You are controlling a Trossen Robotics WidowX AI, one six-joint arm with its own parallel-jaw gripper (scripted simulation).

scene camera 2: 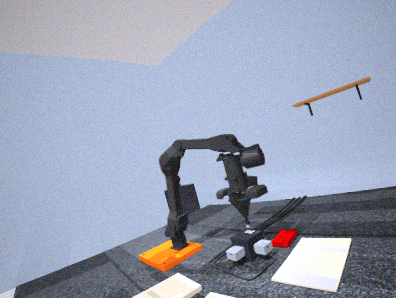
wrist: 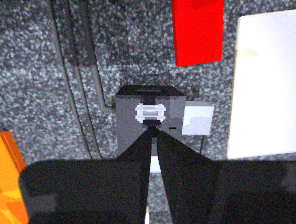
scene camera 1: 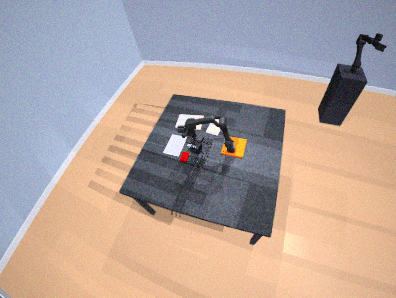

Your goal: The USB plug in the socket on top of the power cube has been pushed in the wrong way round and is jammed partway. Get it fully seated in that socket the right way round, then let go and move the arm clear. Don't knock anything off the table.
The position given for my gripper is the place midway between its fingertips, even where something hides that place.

My gripper (scene camera 2: 245, 216) carries a USB plug. Also in view: a sheet (scene camera 2: 312, 260).
My gripper shows as well in the wrist view (wrist: 153, 136).
